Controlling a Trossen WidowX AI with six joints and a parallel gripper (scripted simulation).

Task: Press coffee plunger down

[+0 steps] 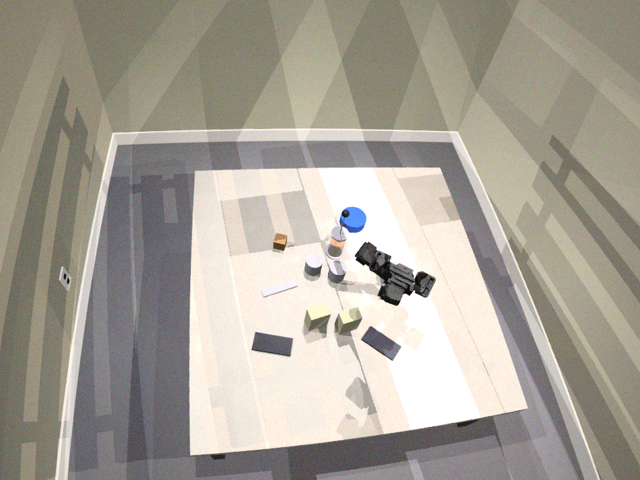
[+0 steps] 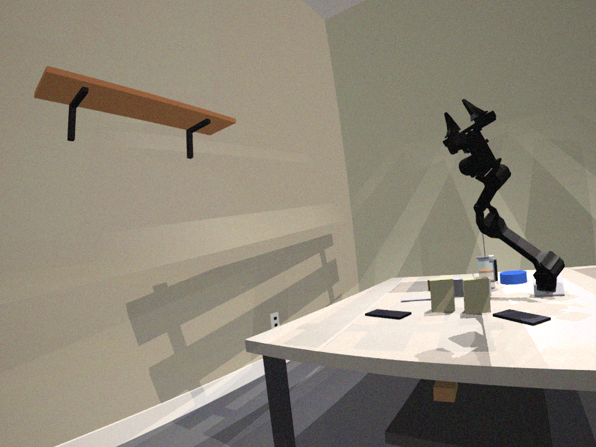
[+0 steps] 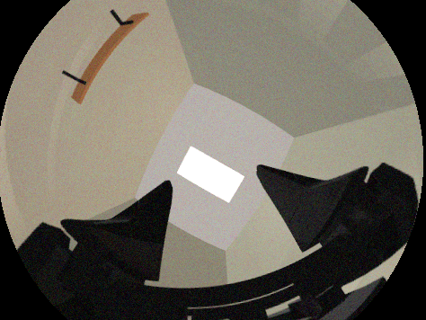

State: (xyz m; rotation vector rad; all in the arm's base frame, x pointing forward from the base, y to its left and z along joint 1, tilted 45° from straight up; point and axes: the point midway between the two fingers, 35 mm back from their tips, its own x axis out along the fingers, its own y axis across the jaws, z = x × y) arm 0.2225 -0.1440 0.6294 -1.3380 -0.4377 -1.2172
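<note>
Now: gripper tip 510 mm above the coffee press, 470 mm to the left of it and 70 mm short of it. From my gripper tip the other things lie so: blue disc (630 mm to the right, 620 mm below); then orange cube (620 mm below, 470 mm to the right, 320 mm ahead); then grey bar (640 mm below, 310 mm ahead, 250 mm to the right).
</note>
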